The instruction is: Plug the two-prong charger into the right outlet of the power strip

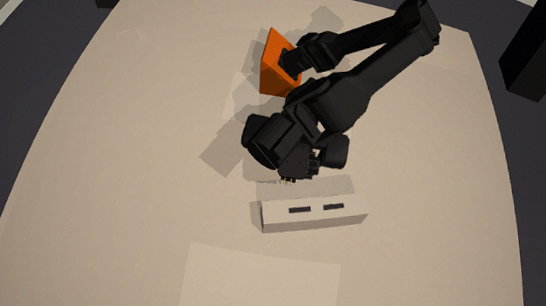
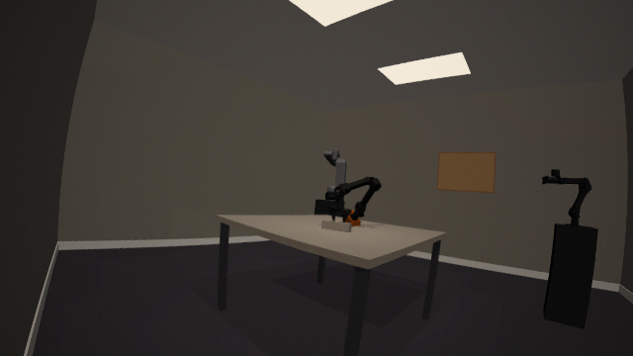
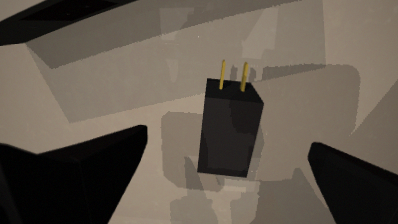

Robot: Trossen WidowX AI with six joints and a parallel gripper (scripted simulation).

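The black two-prong charger is 1 cm ahead of my gripper tip and 2 cm below it.
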